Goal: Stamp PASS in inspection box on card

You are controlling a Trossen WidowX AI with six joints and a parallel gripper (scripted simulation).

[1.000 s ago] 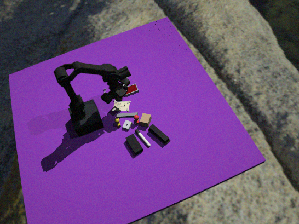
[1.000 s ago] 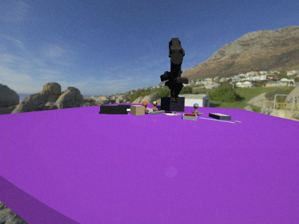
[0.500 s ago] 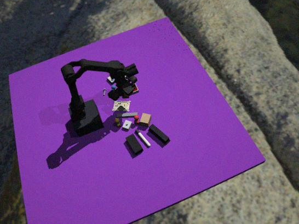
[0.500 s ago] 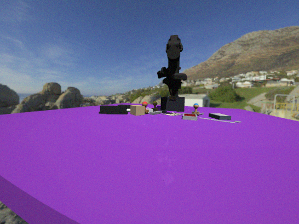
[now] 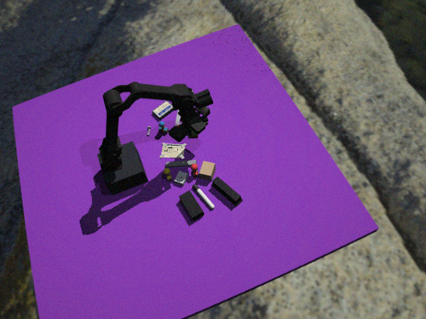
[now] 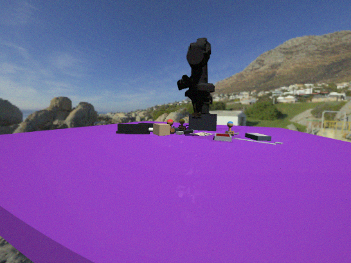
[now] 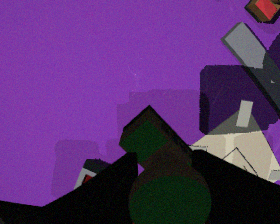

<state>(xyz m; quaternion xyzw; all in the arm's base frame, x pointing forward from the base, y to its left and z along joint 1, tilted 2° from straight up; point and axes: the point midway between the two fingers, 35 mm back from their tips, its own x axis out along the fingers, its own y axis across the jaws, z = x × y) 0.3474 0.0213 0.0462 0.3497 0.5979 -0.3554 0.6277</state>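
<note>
My gripper tip is 1 cm past the ink pad, 10 cm to the right of it and 9 cm above it. From my gripper tip the other things lie so: red-knobbed stamp 4 cm behind, 13 cm to the right, 8 cm below; cream card 10 cm behind, 1 cm to the left, 10 cm below; green-knobbed stamp right at my gripper tip.
</note>
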